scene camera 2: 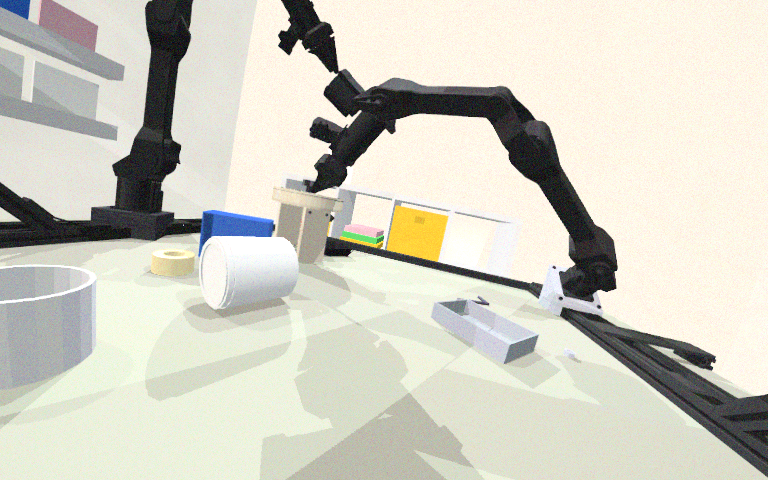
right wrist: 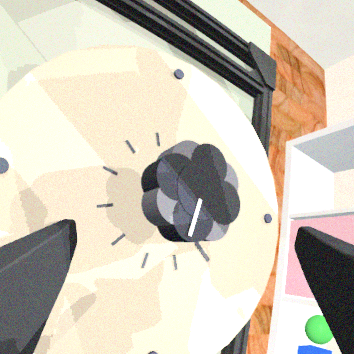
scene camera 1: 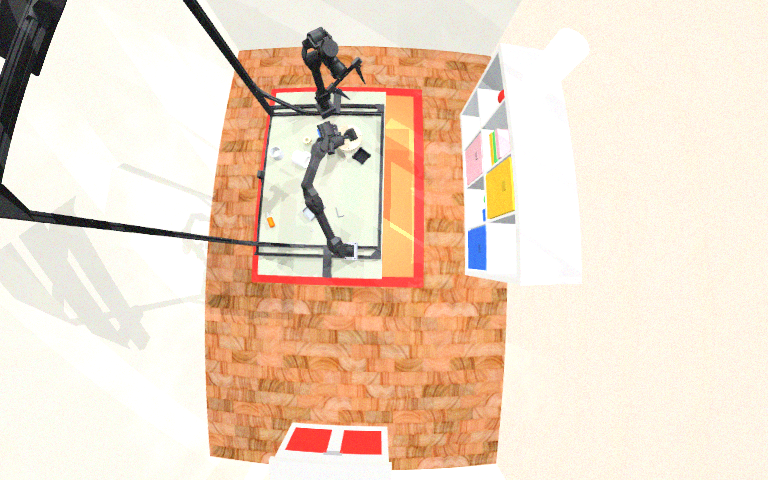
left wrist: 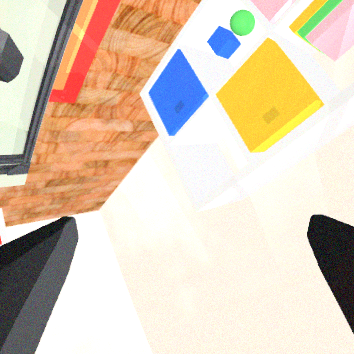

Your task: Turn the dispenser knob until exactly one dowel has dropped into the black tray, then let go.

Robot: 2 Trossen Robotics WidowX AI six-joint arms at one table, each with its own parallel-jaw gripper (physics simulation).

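Places are measured from the left arm's base along level axes (x back, y right, z up), in millimetres.
Pixels of known places: left gripper, fingertip midpoint: (scene camera 2: 334, 72) (scene camera 1: 357, 92) (left wrist: 193, 226); right gripper, fingertip midpoint: (scene camera 2: 318, 184) (right wrist: 188, 234) (scene camera 1: 347, 137); left arm's base, link origin: (scene camera 2: 137, 210) (scene camera 1: 324, 106); right arm's base, link origin: (scene camera 2: 575, 286) (scene camera 1: 350, 251).
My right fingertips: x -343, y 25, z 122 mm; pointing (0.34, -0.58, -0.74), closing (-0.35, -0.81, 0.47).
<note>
Ahead of a thing's pixels: the offset from my right fingertips to its top centre. "spot": to the spot under its first point.
The dispenser {dx +15, dy -9, dz -22 mm} (scene camera 1: 352, 146) (scene camera 2: 300, 226) has a cream round top on a light body. Its dark lobed knob {dx +15, dy -9, dz +5 mm} (scene camera 1: 351, 134) (right wrist: 200, 185) carries a white line that points down, towards the longer tick, in the right wrist view. My right gripper (scene camera 1: 340, 141) (scene camera 2: 314, 190) (right wrist: 188, 234) is open over the top, its fingers apart on either side of the knob's near side, holding nothing. The black tray {dx -71, dy -36, dz -145 mm} (scene camera 1: 361, 155) (scene camera 2: 338, 249) is beside the dispenser; its inside is too small or hidden to read, and no dowel can be made out. My left gripper (scene camera 1: 354, 88) (scene camera 2: 336, 70) (left wrist: 193, 226) is open and empty, high up, away from the dispenser.
A blue bin {dx +144, dy +93, dz -89 mm} (scene camera 2: 235, 224), a tape roll {dx +216, dy +187, dz -144 mm} (scene camera 1: 306, 139) (scene camera 2: 172, 263) and a white tub {spot: dx +101, dy +277, dz -89 mm} (scene camera 1: 300, 157) (scene camera 2: 254, 271) are near the dispenser. A grey box {dx -189, dy +379, dz -144 mm} (scene camera 1: 308, 213) (scene camera 2: 492, 333) and an orange item {dx -90, dy +636, dz -139 mm} (scene camera 1: 270, 220) lie farther off. Black frame rails (right wrist: 220, 65) edge the table.
</note>
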